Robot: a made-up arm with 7 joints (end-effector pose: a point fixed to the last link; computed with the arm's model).
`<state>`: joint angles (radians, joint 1 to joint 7).
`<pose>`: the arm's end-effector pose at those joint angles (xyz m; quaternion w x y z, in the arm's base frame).
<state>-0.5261 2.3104 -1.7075 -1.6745 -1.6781 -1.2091 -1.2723</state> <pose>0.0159 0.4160 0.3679 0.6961 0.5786 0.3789 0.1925</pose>
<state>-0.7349 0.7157 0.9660 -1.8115 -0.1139 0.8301 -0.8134</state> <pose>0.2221 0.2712 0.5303 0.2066 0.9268 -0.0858 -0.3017</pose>
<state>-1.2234 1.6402 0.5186 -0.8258 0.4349 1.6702 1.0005</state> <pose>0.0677 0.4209 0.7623 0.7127 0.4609 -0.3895 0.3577</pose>
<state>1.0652 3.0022 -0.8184 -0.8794 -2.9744 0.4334 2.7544</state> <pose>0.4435 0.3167 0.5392 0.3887 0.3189 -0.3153 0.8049</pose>
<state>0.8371 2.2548 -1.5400 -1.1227 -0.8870 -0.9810 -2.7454</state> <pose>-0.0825 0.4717 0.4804 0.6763 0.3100 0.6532 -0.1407</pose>
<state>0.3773 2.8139 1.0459 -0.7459 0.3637 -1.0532 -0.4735</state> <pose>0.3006 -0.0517 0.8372 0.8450 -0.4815 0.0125 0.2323</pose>
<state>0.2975 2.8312 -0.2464 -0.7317 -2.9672 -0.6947 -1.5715</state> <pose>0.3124 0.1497 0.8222 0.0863 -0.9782 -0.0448 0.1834</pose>
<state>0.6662 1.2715 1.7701 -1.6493 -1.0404 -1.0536 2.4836</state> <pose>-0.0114 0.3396 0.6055 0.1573 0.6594 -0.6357 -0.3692</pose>
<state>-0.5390 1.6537 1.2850 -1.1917 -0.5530 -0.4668 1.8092</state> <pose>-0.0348 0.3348 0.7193 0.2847 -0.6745 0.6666 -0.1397</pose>
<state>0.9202 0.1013 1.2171 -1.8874 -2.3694 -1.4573 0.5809</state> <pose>-0.2257 0.2485 0.1878 0.1857 0.0351 -0.1707 -0.9670</pose>
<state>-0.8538 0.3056 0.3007 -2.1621 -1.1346 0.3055 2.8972</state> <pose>0.2940 -0.0066 0.4874 0.0715 -0.0096 -0.9112 0.4057</pose>
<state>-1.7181 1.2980 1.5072 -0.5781 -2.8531 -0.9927 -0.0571</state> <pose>0.1701 0.4767 0.5330 0.1724 -0.7997 -0.0742 0.5703</pose>
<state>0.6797 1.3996 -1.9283 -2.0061 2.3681 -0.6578 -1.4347</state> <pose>-0.2818 0.0678 0.1618 0.6623 -0.0750 -0.1408 -0.7321</pose>
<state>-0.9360 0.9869 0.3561 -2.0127 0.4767 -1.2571 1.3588</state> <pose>0.2074 0.1108 0.5652 0.5832 0.1286 0.7994 -0.0658</pose>
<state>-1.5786 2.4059 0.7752 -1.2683 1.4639 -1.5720 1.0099</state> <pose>-0.4061 0.1289 0.6101 0.9410 0.1716 0.2497 -0.1509</pose>
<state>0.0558 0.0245 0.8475 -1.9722 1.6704 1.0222 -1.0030</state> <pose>0.1661 0.2360 0.1808 0.3106 0.4908 -0.7888 -0.2012</pose>
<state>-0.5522 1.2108 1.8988 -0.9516 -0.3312 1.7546 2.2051</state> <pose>-0.0490 0.5612 0.4133 0.3396 -0.0498 0.0457 0.9381</pose>
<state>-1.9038 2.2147 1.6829 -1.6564 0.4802 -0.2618 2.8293</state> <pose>-0.3953 0.1945 0.2275 0.8119 0.2211 0.4929 0.2214</pose>
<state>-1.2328 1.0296 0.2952 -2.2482 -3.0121 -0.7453 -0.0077</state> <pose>0.1240 0.0902 0.6378 0.2551 -0.4061 -0.8346 0.2710</pose>
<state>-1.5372 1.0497 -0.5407 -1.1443 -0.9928 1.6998 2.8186</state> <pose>0.4387 0.0492 0.6589 0.0162 -0.4717 0.5558 -0.6843</pose>
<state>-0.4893 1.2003 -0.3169 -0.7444 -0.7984 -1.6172 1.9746</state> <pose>0.3237 0.3780 0.2575 0.4035 0.0481 -0.7275 -0.5528</pose>
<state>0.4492 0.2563 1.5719 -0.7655 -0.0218 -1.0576 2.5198</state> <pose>-0.2468 0.2930 -0.0148 0.1304 0.4667 -0.6036 0.6332</pose>
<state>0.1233 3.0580 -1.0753 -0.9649 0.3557 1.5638 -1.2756</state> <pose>0.1502 0.2631 0.8355 0.3656 -0.2090 0.8809 -0.2160</pose>
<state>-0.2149 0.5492 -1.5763 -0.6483 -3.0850 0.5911 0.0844</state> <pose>0.1451 0.1003 -0.2223 0.9946 -0.0486 -0.0702 0.0584</pose>
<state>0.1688 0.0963 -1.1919 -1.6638 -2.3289 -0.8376 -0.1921</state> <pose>0.0649 -0.2878 -0.0265 0.8962 -0.1287 0.3717 0.2051</pose>
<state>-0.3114 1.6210 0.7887 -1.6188 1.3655 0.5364 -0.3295</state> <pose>0.1331 0.2027 0.7246 0.0047 -0.7630 0.5822 0.2806</pose>
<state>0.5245 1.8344 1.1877 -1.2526 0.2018 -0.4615 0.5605</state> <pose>0.2298 0.2737 0.6702 0.2633 -0.7917 0.4352 0.3384</pose>
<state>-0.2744 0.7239 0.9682 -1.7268 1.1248 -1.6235 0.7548</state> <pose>0.1826 0.3100 0.3687 0.5648 -0.3071 0.5414 -0.5418</pose>
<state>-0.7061 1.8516 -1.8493 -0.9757 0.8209 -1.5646 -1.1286</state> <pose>0.0846 0.4655 0.2599 0.5590 -0.4590 0.2428 0.6464</pose>
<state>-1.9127 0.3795 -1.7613 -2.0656 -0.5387 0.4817 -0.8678</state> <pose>0.1933 -0.3091 0.2152 0.9473 -0.3195 -0.0166 -0.0164</pose>
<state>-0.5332 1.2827 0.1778 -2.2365 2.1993 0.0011 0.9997</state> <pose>0.2178 0.0957 0.5638 0.4415 -0.2520 -0.8608 0.0256</pose>
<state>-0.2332 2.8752 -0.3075 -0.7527 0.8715 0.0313 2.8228</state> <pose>0.1193 0.1171 0.9116 0.1530 0.5417 -0.7810 0.2705</pose>
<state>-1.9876 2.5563 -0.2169 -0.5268 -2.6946 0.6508 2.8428</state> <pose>-0.4059 0.4239 0.5169 0.1890 -0.9121 -0.2765 -0.2365</pose>
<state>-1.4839 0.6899 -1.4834 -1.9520 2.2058 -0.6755 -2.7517</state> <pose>0.2918 -0.2448 0.3001 0.6392 -0.5603 0.4030 0.3392</pose>
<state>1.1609 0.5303 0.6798 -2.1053 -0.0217 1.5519 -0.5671</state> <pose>-0.0072 0.2742 0.1574 0.5646 0.2089 0.2942 -0.7423</pose>
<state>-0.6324 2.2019 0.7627 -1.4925 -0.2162 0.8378 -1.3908</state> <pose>-0.0031 0.0674 0.8549 0.0185 -0.6520 -0.6972 0.2973</pose>
